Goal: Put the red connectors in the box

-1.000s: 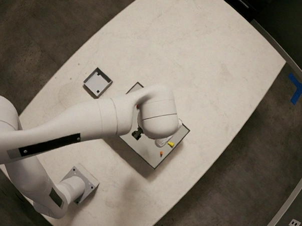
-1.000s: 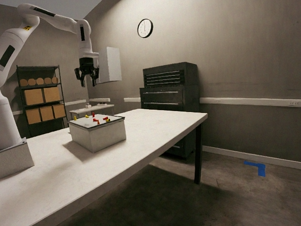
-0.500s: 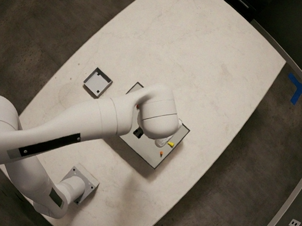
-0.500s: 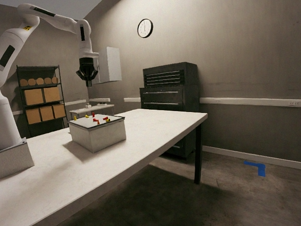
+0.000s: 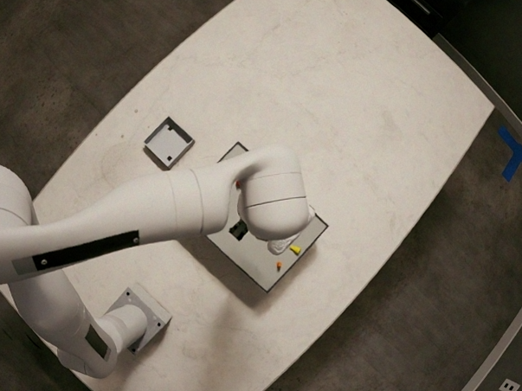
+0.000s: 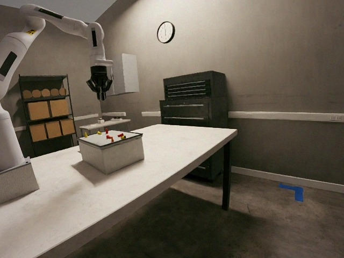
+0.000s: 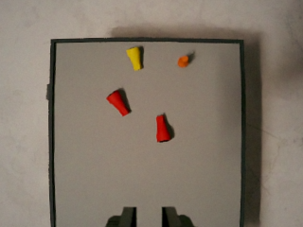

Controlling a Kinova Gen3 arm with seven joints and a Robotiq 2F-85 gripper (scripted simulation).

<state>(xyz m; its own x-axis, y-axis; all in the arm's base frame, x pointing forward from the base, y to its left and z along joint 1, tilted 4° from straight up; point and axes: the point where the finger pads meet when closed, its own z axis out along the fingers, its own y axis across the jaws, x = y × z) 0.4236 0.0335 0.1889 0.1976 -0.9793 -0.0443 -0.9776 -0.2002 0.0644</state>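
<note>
Now: the tool case 23 cm below my hand.
</note>
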